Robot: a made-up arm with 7 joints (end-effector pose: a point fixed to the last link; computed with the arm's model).
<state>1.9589 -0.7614 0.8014 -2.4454 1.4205 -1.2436 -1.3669</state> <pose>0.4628 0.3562 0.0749 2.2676 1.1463 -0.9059</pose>
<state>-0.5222 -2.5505 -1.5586 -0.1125 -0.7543 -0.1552 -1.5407</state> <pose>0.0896 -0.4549 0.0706 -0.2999 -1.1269 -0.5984</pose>
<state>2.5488 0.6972 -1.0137 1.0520 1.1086 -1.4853 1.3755</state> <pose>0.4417 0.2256 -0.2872 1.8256 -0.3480 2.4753</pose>
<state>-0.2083 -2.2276 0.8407 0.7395 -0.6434 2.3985 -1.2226</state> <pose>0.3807 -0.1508 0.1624 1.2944 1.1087 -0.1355</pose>
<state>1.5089 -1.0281 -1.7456 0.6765 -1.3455 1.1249 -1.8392</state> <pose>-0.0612 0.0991 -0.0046 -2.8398 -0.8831 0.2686</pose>
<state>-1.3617 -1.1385 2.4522 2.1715 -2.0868 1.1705 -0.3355</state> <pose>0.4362 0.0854 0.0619 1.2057 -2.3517 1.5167</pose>
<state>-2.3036 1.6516 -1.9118 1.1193 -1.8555 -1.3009 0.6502</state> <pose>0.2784 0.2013 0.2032 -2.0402 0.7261 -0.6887</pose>
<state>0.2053 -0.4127 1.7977 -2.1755 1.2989 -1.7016 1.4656</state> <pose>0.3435 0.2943 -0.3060 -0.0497 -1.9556 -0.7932</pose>
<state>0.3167 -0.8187 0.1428 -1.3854 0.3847 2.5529 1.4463</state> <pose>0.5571 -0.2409 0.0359 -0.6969 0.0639 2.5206</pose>
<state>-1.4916 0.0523 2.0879 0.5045 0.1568 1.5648 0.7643</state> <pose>-0.0704 -0.0562 -0.0321 -0.5129 0.0530 -1.2358</pose>
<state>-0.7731 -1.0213 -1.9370 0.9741 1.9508 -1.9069 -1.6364</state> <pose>-0.1163 0.0584 0.2764 -1.0103 -1.8709 1.1947</pose>
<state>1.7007 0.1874 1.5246 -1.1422 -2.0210 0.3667 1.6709</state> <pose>0.0333 0.0630 0.4115 -0.3936 -0.7876 1.1980</pose>
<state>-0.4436 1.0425 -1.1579 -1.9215 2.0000 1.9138 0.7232</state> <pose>0.5402 -0.4304 0.3157 -0.1765 2.8734 0.3633</pose>
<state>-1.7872 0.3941 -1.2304 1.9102 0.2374 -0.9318 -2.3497</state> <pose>0.1732 0.3033 0.3236 -1.5841 -0.9394 1.6070</pose>
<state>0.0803 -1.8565 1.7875 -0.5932 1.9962 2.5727 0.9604</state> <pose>0.5955 0.2151 0.2935 -0.9598 -0.0774 2.8182</pose>
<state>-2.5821 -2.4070 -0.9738 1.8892 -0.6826 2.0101 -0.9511</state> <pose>0.0455 0.0783 0.3010 0.4970 -0.6801 -0.8453</pose>
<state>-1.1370 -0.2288 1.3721 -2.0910 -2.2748 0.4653 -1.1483</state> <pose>0.3608 -0.1672 -0.1071 0.1937 -0.2925 2.3998</pose>
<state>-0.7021 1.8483 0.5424 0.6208 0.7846 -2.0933 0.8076</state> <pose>-0.2469 -0.2470 0.4118 1.9895 0.8569 -0.1228</pose>
